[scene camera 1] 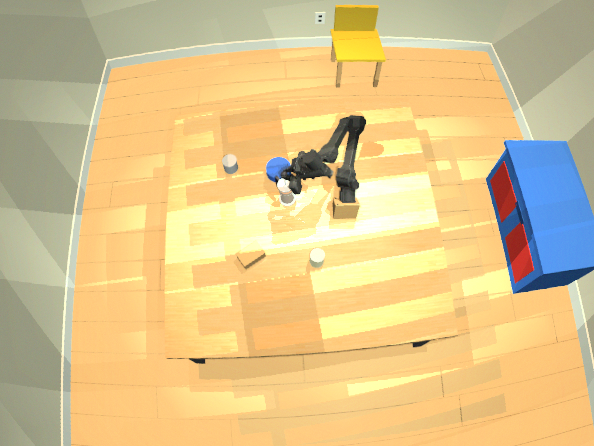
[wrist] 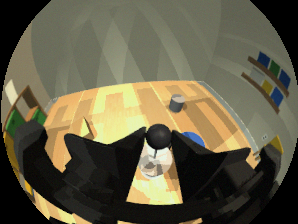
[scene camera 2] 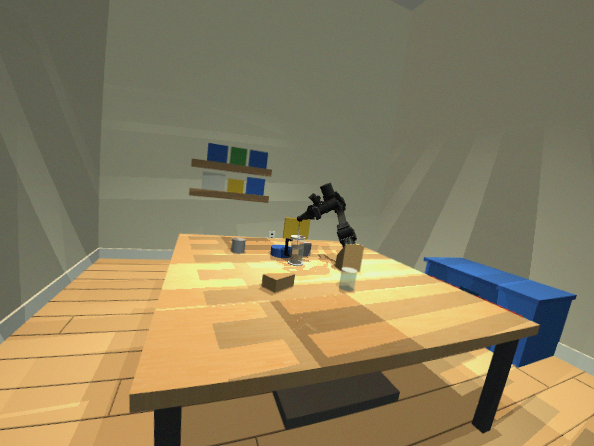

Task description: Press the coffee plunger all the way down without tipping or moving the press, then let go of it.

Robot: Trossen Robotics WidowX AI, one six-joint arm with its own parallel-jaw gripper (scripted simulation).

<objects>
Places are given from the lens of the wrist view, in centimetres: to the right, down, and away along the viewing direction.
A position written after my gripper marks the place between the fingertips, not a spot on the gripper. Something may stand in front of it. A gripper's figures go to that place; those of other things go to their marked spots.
my gripper (wrist: 158,131): 1, 2, 10
coffee press (wrist: 156,158): 1, 10, 16
</objects>
